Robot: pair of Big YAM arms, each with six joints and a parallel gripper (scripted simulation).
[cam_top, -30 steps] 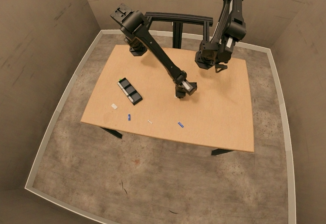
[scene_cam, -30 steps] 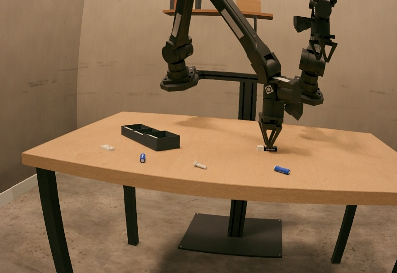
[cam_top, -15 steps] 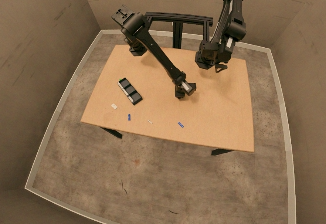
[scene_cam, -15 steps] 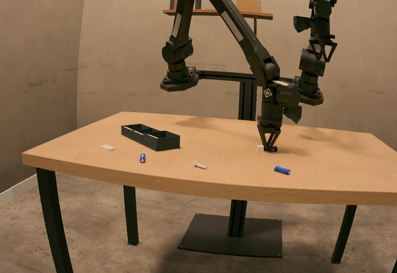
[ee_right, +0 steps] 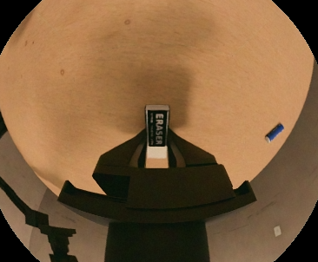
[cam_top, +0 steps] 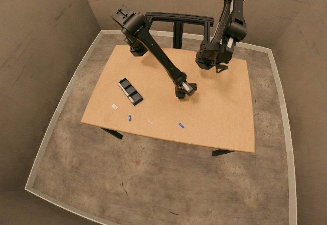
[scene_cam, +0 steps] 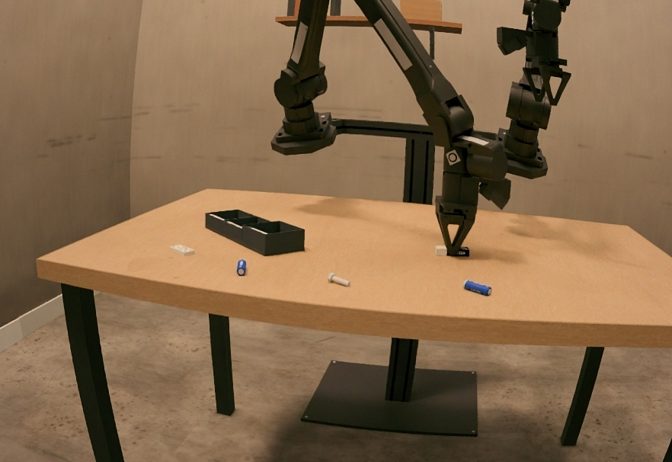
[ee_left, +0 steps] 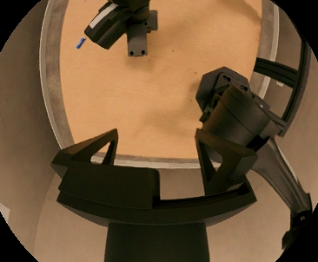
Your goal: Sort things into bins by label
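My right hand is 50 mm short of the black bin tray, 380 mm to the left of it and 10 mm below it. Round my right hand: eraser 10 mm to the right; then white bolt 250 mm ahead, 150 mm to the right; then flat white block 210 mm ahead, 450 mm to the right, 10 mm below.
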